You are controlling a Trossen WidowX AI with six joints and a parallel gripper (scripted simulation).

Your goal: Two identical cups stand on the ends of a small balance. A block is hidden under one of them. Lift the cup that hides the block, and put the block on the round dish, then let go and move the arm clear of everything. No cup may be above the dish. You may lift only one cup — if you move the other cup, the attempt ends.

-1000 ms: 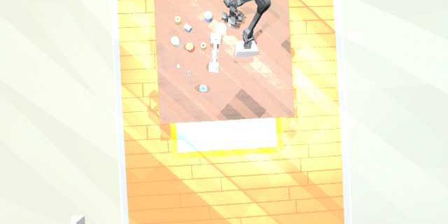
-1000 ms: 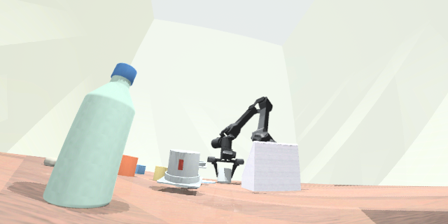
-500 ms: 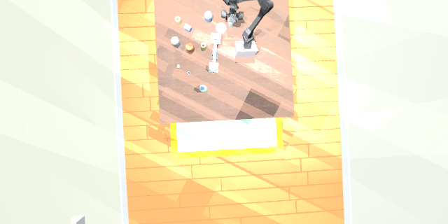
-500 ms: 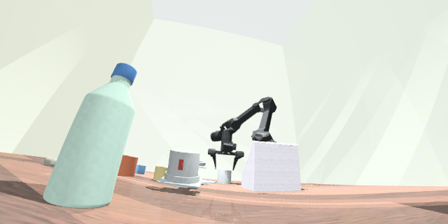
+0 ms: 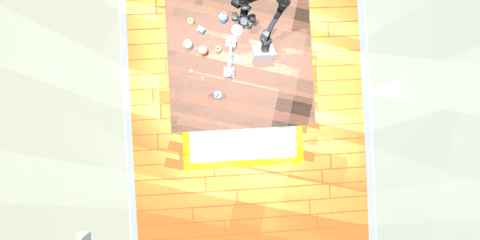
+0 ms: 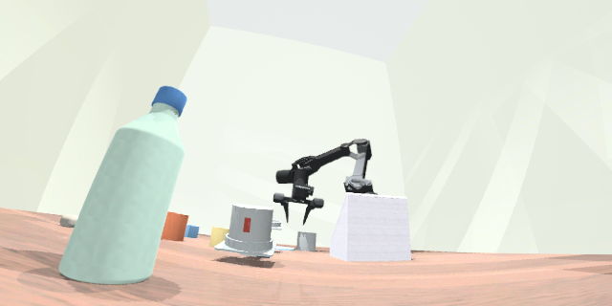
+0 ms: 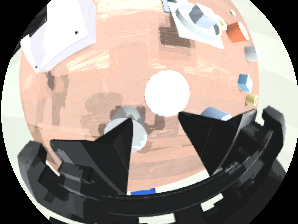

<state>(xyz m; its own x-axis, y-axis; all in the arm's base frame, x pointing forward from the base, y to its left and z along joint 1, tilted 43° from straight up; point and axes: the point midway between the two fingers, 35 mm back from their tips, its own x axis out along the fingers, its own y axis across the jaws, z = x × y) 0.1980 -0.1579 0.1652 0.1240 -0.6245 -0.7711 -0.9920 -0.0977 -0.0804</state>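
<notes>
My gripper tip is 15 cm to the right of the pale block and 9 cm short of it. From my gripper tip the other things lie so: small balance: 27 cm to the left, 9 cm ahead, 7 cm below; round white dish: 9 cm below, 5 cm ahead, 1 cm to the left; blue-based cup: 16 cm ahead, 6 cm to the right, 5 cm below.
</notes>
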